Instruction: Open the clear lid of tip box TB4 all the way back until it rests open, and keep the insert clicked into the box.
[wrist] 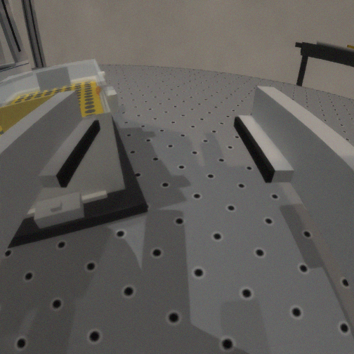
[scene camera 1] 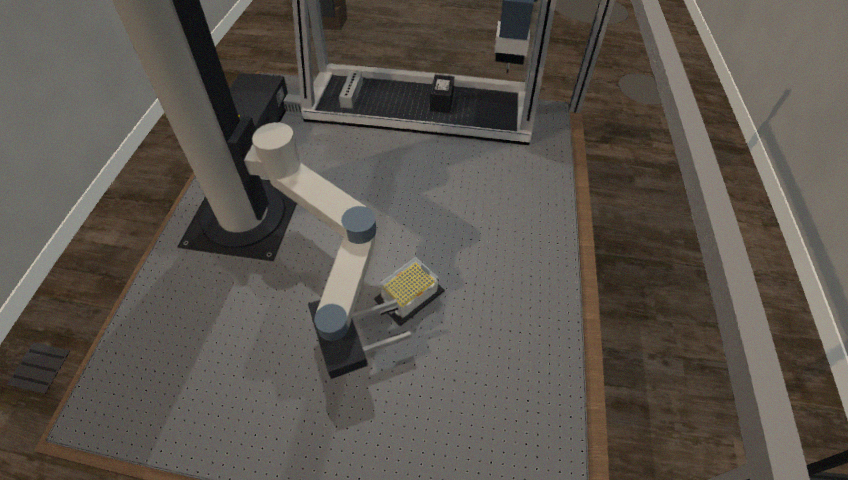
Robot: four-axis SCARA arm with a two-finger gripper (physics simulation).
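Seen in the pictures: gripper, between the fingertips: (scene camera 1: 403, 318); arm's base, origin of its link: (scene camera 1: 244, 217).
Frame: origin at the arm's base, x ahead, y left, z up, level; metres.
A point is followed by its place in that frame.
Note:
The tip box (scene camera 1: 406, 308) @[y -0.262, x 0.547, z 0.057 m] (wrist: 107, 155) sits upright on a black base (scene camera 1: 439, 292) @[y -0.181, x 0.621, z 0.021 m] (wrist: 134, 200), with its yellow, holed insert (scene camera 1: 409, 284) @[y -0.199, x 0.544, z 0.069 m] (wrist: 90, 103) at the top. Clear lid material (scene camera 1: 401, 270) @[y -0.173, x 0.520, z 0.090 m] (wrist: 89, 70) shows along the box's far side, beyond the insert; its exact angle cannot be told. My gripper (scene camera 1: 402, 320) @[y -0.301, x 0.546, z 0.079 m] (wrist: 165, 105) is shut to its narrow stop, with a visible gap and nothing between its fingers. One finger is beside the box's near end and overlaps it in the wrist view; contact cannot be told. The other is out over the table.
A perforated grey table (scene camera 1: 505, 368) @[y -0.365, x 0.806, z 0.013 m] (wrist: 215, 260) surrounds the box. A small light block (wrist: 59, 209) is on the base's near edge. The arm's column stands at the left. A framed deck (scene camera 1: 416, 127) @[y 0.450, x 0.459, z 0.036 m] at the back carries a white rack (scene camera 1: 350, 90) @[y 0.527, x 0.213, z 0.107 m] and a black block (scene camera 1: 441, 98) @[y 0.515, x 0.535, z 0.119 m].

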